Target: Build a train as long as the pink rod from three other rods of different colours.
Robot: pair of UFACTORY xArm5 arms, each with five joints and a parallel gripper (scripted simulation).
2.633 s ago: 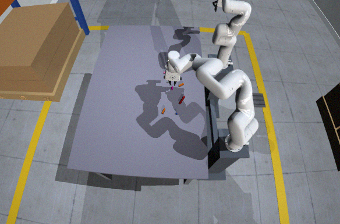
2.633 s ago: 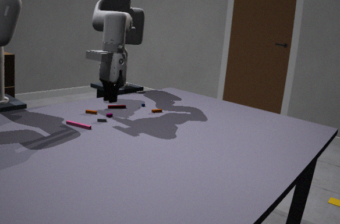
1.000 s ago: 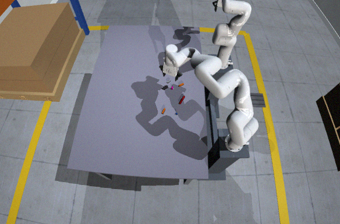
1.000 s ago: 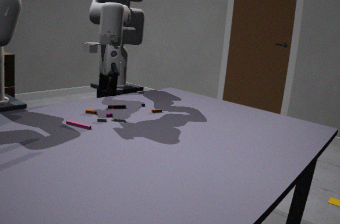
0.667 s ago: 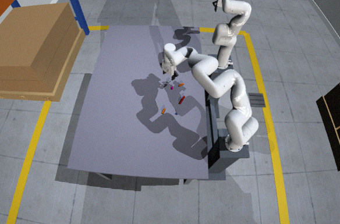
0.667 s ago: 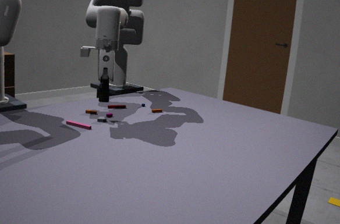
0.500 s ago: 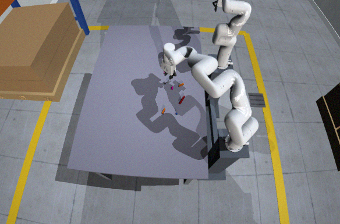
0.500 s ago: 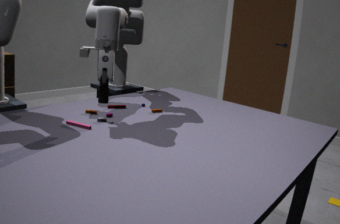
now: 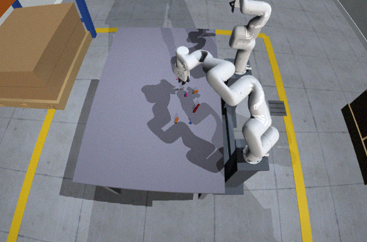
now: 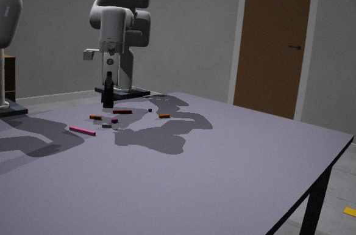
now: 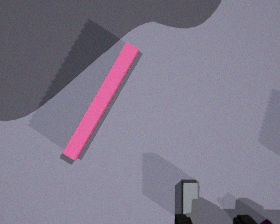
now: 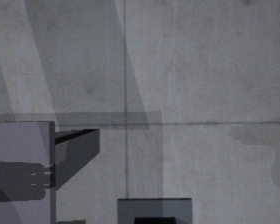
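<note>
My left hand is 80 mm above the grey rod. The rest, counted from my left hand: red rod (160 mm to the left, 100 mm behind, 80 mm below); then magenta rod (80 mm below, 60 mm to the left, 30 mm behind); then pink rod (100 mm to the right, 80 mm below).
</note>
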